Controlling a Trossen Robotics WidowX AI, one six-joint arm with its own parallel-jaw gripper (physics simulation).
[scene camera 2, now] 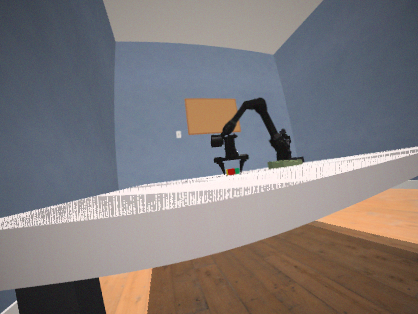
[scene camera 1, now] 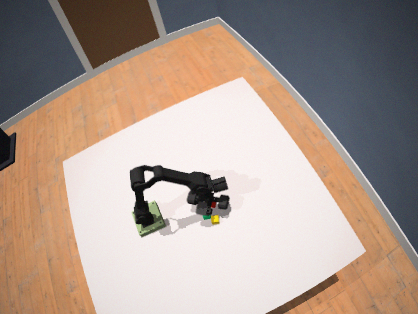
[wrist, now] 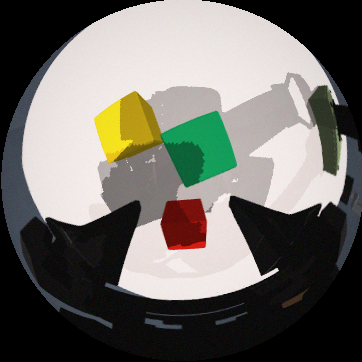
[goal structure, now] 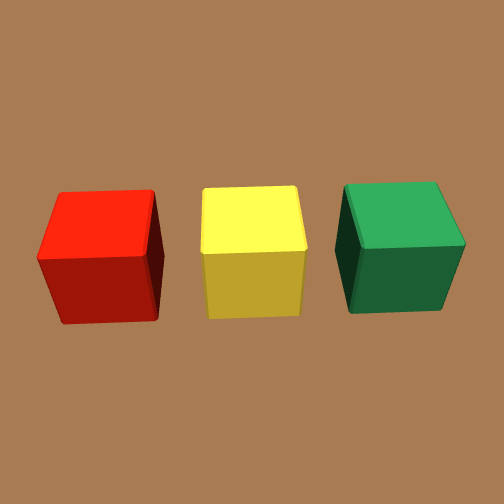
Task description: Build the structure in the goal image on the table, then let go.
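Seen in the pictures: gripper, fingertip midpoint: (scene camera 2: 232, 174) (scene camera 1: 211, 206) (wrist: 185, 202); arm's base at its link origin: (scene camera 2: 283, 160) (scene camera 1: 147, 220).
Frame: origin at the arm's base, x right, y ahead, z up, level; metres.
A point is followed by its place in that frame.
Observation:
A red cube (scene camera 1: 213, 204) @(z -0.004, x 0.067, y 0.321 m) (scene camera 2: 231, 172) @(z -0.023, x 0.035, y 0.325 m) (wrist: 184, 225) @(z -0.003, x 0.061, y 0.309 m) rests on the white table, low between the spread fingers in the wrist view. A green cube (scene camera 1: 206, 217) @(z -0.009, x 0.110, y 0.265 m) (scene camera 2: 237, 171) @(z -0.022, x 0.077, y 0.270 m) (wrist: 205, 145) @(z -0.003, x 0.094, y 0.268 m) lies beyond it in the wrist view, turned at an angle and apart from it. A yellow cube (scene camera 1: 215, 219) @(z -0.003, x 0.140, y 0.297 m) (scene camera 2: 227, 171) @(z -0.014, x 0.123, y 0.311 m) (wrist: 125, 127) @(z -0.003, x 0.131, y 0.293 m) is beside the green one, their near corners touching or almost touching. My gripper (scene camera 1: 216, 206) @(z -0.033, x 0.060, y 0.309 m) (scene camera 2: 233, 169) @(z -0.033, x 0.060, y 0.309 m) (wrist: 185, 202) @(z -0.033, x 0.060, y 0.309 m) is open, pointing down just above the table around the red cube, and holds nothing. The arm partly hides the red and green cubes in scene camera 1.
The white table (scene camera 1: 280, 210) @(z -0.035, x 0.238, y 0.584 m) (scene camera 2: 150, 225) @(z -0.045, x -0.647, y 0.690 m) bears the arm's green base plate (scene camera 1: 159, 223) @(z 0.006, x 0.046, y 0.053 m) (scene camera 2: 285, 164) @(z -0.022, x -0.082, y 0.061 m) (wrist: 327, 130), off to the right in the wrist view. Shadows of the arm fall across the cubes and the table. An orange-brown board (scene camera 2: 210, 116) hangs on the wall.

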